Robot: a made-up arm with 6 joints.
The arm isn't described. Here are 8 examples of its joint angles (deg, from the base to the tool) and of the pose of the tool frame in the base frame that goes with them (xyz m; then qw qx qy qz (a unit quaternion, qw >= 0)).
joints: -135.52 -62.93 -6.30 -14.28 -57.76 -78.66
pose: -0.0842 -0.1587 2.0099 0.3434 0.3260 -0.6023 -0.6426
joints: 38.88 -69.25 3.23 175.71 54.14 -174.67
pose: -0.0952 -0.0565 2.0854 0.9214 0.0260 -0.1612 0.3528
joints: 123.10 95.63 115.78 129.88 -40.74 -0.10
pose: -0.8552 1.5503 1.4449 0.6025 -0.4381 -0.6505 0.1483
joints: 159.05 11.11 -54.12 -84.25 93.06 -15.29
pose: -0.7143 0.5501 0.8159 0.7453 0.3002 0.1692 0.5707
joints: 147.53 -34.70 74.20 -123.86 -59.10 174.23
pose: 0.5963 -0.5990 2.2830 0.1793 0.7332 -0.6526 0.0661
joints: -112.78 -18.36 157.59 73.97 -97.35 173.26
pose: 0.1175 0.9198 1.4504 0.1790 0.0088 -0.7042 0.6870
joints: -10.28 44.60 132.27 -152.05 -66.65 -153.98
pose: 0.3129 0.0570 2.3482 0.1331 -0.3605 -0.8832 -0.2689
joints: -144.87 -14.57 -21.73 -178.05 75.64 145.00
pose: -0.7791 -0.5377 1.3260 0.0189 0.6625 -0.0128 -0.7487
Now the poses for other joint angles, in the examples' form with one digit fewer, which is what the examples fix.
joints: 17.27 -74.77 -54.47 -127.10 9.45 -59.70
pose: 0.535 0.131 1.584 0.089 -0.985 -0.092 -0.118
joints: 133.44 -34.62 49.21 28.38 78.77 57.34
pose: 0.260 -0.451 2.393 0.435 0.655 -0.592 -0.175
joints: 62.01 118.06 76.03 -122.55 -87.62 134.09
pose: 0.583 1.564 0.185 0.432 0.183 -0.057 0.881
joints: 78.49 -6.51 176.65 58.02 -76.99 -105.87
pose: 0.043 -0.866 1.430 0.159 -0.924 0.171 -0.302
